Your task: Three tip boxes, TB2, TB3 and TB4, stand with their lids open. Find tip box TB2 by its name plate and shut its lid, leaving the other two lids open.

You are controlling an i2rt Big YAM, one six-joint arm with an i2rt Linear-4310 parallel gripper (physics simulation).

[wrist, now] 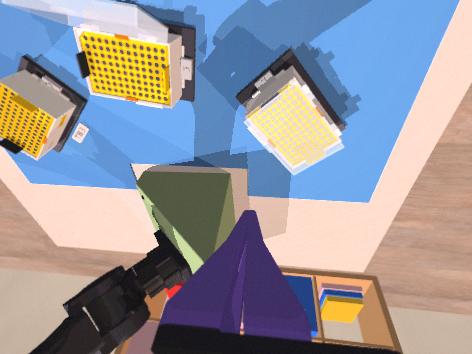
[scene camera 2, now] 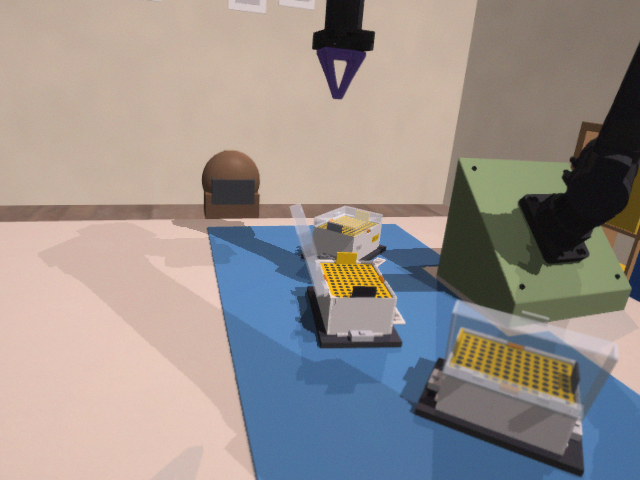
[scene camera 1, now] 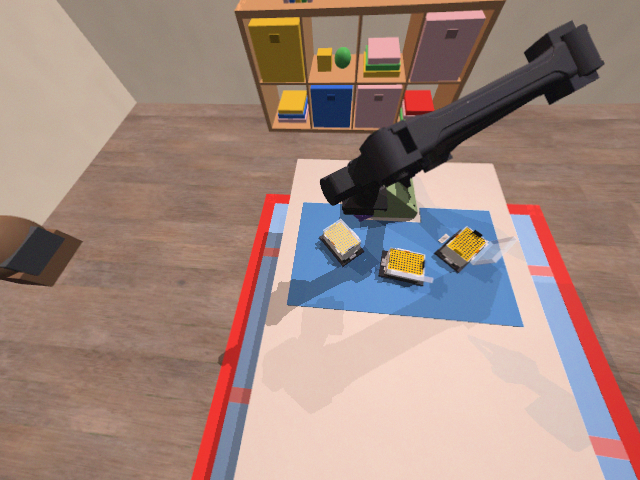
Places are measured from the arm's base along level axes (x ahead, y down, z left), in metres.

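Pixels of known places: gripper, fingertip midpoint: (wrist: 250,216) (scene camera 2: 337,99) (scene camera 1: 360,219); arm's base, origin of the base link: (wrist: 177,257) (scene camera 2: 550,229).
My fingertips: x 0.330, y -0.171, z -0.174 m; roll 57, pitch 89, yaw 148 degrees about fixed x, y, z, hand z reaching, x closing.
Observation:
For each thing: its top centre in the pictures, then the offset to it from my fingertips. "spot": a spot on its surface instead. Level surfaces: height alone.
- middle tip box, middle of its top: (scene camera 2: 355,268) (wrist: 121,74) (scene camera 1: 407,260) dx +0.024, dy +0.212, dz +0.181 m
- third tip box, middle of its top: (scene camera 2: 516,352) (wrist: 12,129) (scene camera 1: 469,241) dx -0.054, dy +0.212, dz +0.401 m
- small name plate, surface spot: (wrist: 80,132) (scene camera 1: 443,239) spot: dx -0.101, dy +0.285, dz +0.353 m
- blue mat, its level: dy +0.287 m
- pale table, its level: dy +0.290 m
One tip box (scene camera 1: 341,239) (scene camera 2: 330,243) (wrist: 295,127) has its clear lid down over its yellow rack. The middle tip box (scene camera 1: 405,261) (scene camera 2: 361,315) (wrist: 127,67) is open, its clear lid (scene camera 2: 303,235) (wrist: 117,16) standing up along one side. The third tip box (scene camera 1: 466,243) (scene camera 2: 506,408) (wrist: 27,117) is also open, its lid (scene camera 1: 493,251) tilted out to the right in scene camera 1. A small name plate (scene camera 1: 443,238) (wrist: 80,132) lies beside the third box; its text is too small to read. My gripper (scene camera 2: 337,97) (wrist: 250,216) is shut and empty, well above the boxes.
The boxes stand on a blue mat (scene camera 1: 330,294) (scene camera 2: 268,413) on a pale table (scene camera 1: 413,392). A green angled block (scene camera 1: 404,201) (scene camera 2: 491,232) (wrist: 187,200) carries the arm base at the mat's back edge. A shelf unit (scene camera 1: 356,82) stands behind the table.

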